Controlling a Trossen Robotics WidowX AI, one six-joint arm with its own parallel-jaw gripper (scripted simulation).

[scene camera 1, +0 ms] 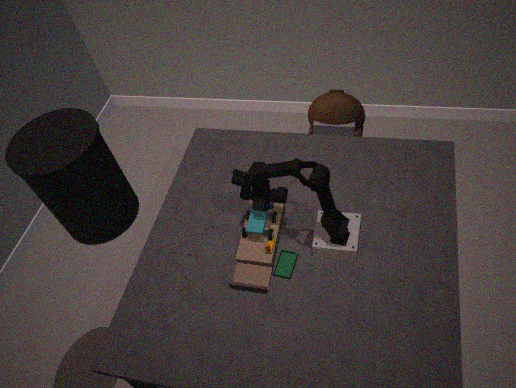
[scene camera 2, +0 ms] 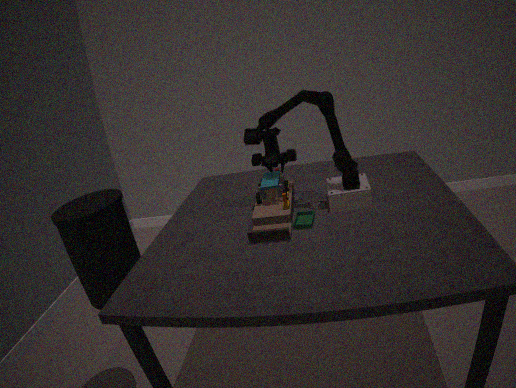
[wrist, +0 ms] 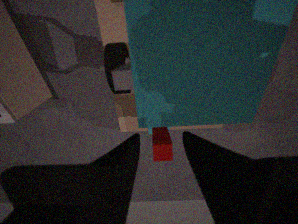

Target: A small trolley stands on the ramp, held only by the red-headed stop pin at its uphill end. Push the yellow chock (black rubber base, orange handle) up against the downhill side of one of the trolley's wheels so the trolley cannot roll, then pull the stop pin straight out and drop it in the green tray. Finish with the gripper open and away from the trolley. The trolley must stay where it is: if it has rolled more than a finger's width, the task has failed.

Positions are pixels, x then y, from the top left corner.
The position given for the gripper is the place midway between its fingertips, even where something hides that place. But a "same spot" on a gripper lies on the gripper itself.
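Scene camera 1 and scene camera 2 show the gripper, which is also visible in the wrist view (161, 137). On the gripper, (scene camera 1: 260, 200) and (scene camera 2: 272, 155) are the same spot.
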